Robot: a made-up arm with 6 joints.
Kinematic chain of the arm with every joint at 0, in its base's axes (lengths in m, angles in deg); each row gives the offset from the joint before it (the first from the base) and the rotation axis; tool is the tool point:
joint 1: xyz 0 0 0.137 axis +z
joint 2: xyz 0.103 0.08 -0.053 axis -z
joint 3: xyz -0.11 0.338 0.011 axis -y
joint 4: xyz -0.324 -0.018 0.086 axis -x
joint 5: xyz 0.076 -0.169 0 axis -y
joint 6: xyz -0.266 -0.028 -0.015 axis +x
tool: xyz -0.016 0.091 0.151
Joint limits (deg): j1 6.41..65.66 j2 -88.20..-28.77 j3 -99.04..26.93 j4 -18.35..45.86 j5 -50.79..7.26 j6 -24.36..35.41
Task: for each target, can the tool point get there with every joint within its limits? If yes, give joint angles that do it. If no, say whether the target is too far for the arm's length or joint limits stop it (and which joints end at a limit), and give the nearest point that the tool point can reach.
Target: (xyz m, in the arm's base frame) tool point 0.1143 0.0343 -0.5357
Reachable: no: joint limits stop it (at a limit: joint 1, joint 2, joint 3, joint 4, joint 5, joint 6) | nearest point 0.5270 -0.2374 -0.0308 | short by 0.706 m
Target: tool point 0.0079 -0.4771 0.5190
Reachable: yes | joints 52.57 -70.05 -3.47 31.61 -26.16 20.22
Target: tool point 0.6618 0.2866 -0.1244
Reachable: no: joint limits stop it (at a limit: joint 1, joint 2, joint 3, joint 4, joint 6) | nearest point 0.5325 -0.2201 0.0314 | short by 0.546 m
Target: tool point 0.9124 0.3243 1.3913
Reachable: no: too far | nearest point 0.1981 0.3471 0.5954 | short by 1.070 m
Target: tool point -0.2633 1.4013 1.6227
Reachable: no: too far | nearest point -0.0933 0.4968 0.6171 | short by 1.363 m
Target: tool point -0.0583 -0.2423 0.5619
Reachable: yes | joints 28.14 -67.17 -16.58 -2.97 -40.00 19.02
